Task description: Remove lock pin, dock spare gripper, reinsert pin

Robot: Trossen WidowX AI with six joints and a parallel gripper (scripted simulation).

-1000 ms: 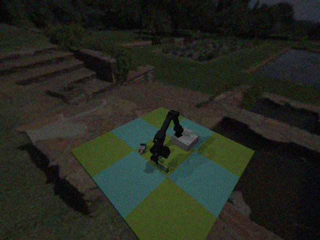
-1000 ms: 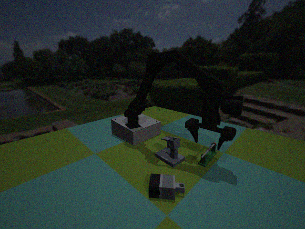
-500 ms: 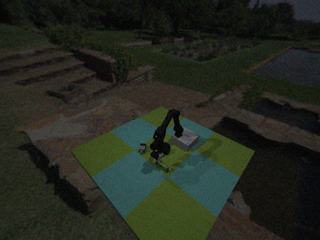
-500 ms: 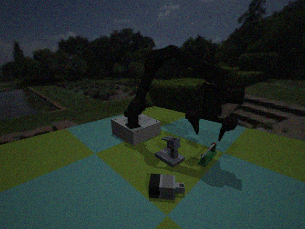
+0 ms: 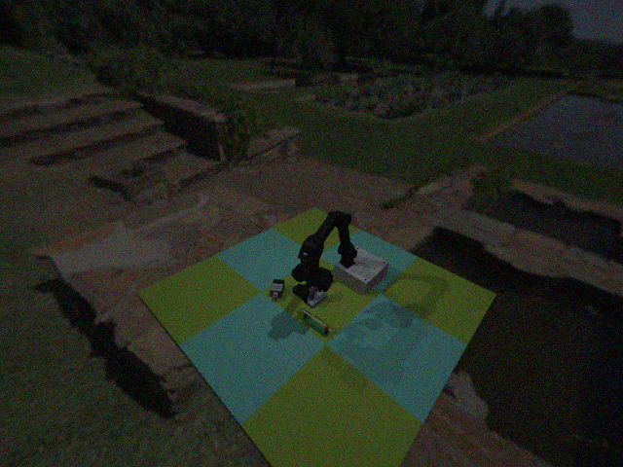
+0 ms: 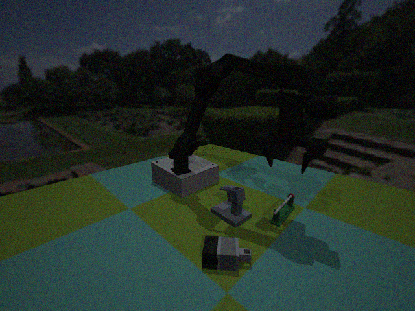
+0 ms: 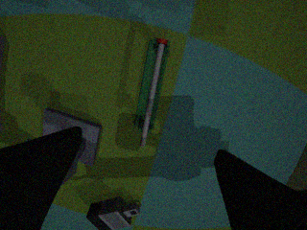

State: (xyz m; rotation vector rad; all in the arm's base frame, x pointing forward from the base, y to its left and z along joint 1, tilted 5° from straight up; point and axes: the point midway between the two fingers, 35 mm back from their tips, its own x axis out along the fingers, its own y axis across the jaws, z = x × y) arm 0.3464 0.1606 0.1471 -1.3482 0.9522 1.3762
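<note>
My gripper tip is 25 cm to the left of the spare gripper, 14 cm above it and 3 cm short of it. Round my gripper tip: socket (11 cm to the right, 11 cm below, 10 cm behind); green pin rest (14 cm below, 2 cm to the left).
</note>
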